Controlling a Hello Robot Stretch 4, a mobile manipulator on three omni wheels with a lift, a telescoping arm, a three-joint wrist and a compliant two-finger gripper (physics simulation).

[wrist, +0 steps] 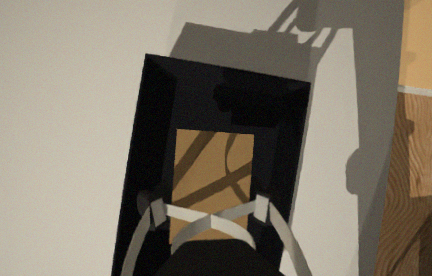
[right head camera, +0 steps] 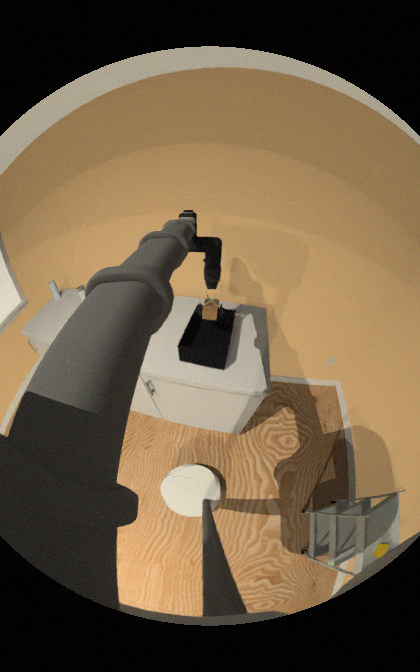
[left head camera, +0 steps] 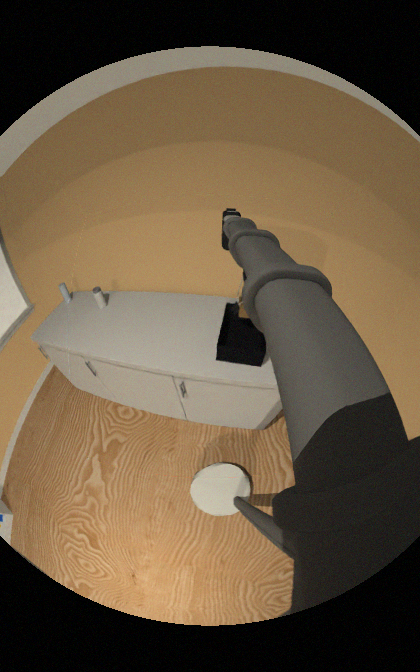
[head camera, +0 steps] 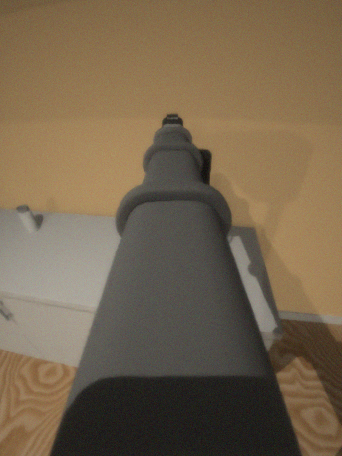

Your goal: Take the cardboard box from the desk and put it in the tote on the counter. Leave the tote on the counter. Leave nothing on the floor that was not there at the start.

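Places are measured from the robot's base along level axes (x ahead, y left, z up), in metres.
Pixels of known places: gripper, between the fingertips: (wrist: 209, 194).
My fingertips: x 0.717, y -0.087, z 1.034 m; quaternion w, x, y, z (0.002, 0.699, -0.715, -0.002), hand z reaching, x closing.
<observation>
Behind a point stands the place of what it marks.
The cardboard box (left head camera: 243, 312) (right head camera: 210, 311) (wrist: 212, 160) {x 0.754, y -0.090, z 1.083 m} is brown and hangs below my wrist, between the fingertips. My gripper (right head camera: 211, 305) (wrist: 209, 194) {x 0.717, y -0.087, z 1.034 m} is shut on it, with one fingertip at each side. The black open tote (left head camera: 239, 355) (right head camera: 202, 357) (wrist: 146, 125) {x 0.792, y -0.006, z 0.928 m} stands on the white counter (head camera: 60, 260) {x 0.772, y 0.530, z 0.882 m} (left head camera: 150, 330) (wrist: 65, 125) {x 0.801, y 0.132, z 0.882 m}. The box is over the far part of the tote in the right head view, inside its outline in the wrist view. How far its bottom is from the tote floor I cannot tell. The arm hides the gripper in the head view. The desk does not show.
Two small cylinders (left head camera: 65, 293) (left head camera: 100, 297) stand at the counter's left end. The wall is close behind the counter. A white round object (left head camera: 220, 489) (right head camera: 190, 490) is on the floor in front of it. A grey framed rack (right head camera: 360, 542) stands at the lower right.
</observation>
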